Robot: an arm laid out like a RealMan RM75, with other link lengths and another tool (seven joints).
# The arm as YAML. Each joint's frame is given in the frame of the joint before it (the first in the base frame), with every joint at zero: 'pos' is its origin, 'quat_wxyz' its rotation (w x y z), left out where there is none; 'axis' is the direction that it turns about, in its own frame. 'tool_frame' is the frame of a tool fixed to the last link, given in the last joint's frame.
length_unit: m
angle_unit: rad
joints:
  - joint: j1
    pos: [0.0, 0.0, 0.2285]
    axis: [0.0, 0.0, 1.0]
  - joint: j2
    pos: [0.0, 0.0, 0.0]
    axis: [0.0, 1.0, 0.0]
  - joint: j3
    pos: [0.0, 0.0, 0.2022]
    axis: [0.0, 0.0, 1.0]
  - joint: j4
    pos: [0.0, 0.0, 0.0]
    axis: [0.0, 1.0, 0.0]
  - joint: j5
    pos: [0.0, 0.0, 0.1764]
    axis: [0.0, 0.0, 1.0]
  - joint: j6
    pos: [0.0, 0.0, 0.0]
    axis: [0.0, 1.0, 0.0]
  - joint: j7
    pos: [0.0, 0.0, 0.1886]
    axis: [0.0, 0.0, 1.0]
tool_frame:
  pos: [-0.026, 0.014, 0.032]
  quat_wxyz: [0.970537, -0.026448, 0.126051, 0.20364]
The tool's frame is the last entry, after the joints.
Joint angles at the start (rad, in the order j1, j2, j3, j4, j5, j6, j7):
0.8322, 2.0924, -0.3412, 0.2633, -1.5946, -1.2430, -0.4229
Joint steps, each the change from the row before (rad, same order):
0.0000, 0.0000, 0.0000, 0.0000, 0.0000, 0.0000, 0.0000
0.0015, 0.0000, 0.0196, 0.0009, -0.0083, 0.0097, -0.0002
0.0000, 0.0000, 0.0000, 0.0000, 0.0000, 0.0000, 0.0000
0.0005, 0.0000, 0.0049, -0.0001, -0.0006, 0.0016, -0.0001
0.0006, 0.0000, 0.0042, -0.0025, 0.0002, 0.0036, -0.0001
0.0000, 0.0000, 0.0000, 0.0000, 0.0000, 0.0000, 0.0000
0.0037, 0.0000, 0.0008, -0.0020, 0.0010, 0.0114, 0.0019
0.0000, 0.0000, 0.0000, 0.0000, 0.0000, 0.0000, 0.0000
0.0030, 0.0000, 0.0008, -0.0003, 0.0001, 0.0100, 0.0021
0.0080, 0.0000, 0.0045, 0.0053, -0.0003, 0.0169, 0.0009
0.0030, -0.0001, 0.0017, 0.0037, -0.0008, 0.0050, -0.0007
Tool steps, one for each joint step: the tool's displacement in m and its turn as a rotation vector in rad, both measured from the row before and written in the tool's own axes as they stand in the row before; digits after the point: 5 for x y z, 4 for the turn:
0.00000, 0.00000, 0.00000, 0.0000, 0.0000, 0.0000
-0.00011, -0.00207, 0.00153, 0.0078, 0.0037, 0.0054
0.00000, 0.00000, 0.00000, 0.0000, 0.0000, 0.0000
-0.00024, -0.00091, 0.00038, 0.0033, 0.0000, 0.0018
0.00027, -0.00148, 0.00055, 0.0047, 0.0022, -0.0002
0.00000, 0.00000, 0.00000, 0.0000, 0.0000, 0.0000
0.00123, -0.00078, 0.00151, 0.0005, 0.0088, -0.0012
0.00000, 0.00000, 0.00000, 0.0000, 0.0000, 0.0000
0.00109, -0.00022, 0.00125, -0.0009, 0.0078, 0.0004
0.00054, 0.00058, 0.00262, -0.0033, 0.0103, 0.0024
-0.00010, 0.00076, 0.00084, -0.0025, 0.0025, 0.0008

